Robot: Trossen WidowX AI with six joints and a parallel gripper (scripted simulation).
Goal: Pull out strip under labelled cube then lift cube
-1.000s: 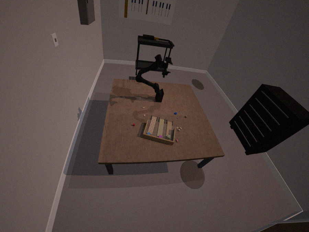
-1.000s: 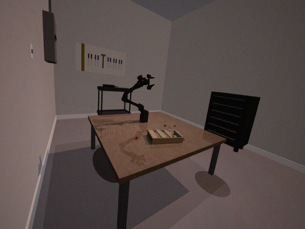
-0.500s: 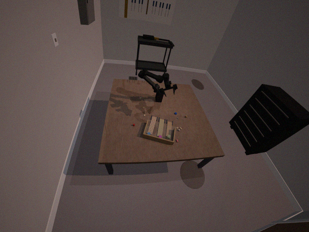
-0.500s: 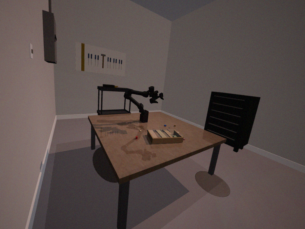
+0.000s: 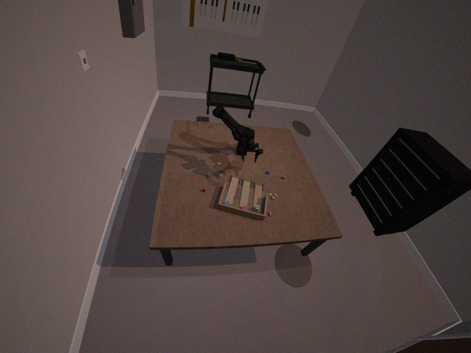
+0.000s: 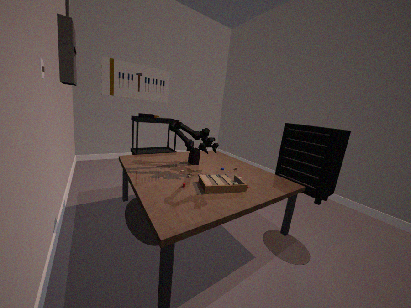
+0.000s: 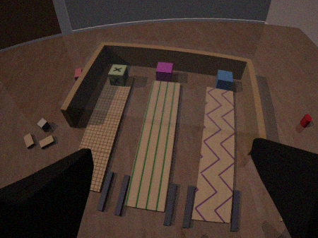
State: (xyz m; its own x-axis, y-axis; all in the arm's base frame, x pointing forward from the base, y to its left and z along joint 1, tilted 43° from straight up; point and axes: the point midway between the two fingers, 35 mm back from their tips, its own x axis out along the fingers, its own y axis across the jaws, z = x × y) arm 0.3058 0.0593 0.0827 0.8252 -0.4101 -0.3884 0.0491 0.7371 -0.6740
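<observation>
My gripper tip is 90 mm past the blue strip, 220 mm to the right of it and 200 mm above it. Also, from my gripper tip: red strip (120 mm ahead, 310 mm to the right, 190 mm below).
</observation>
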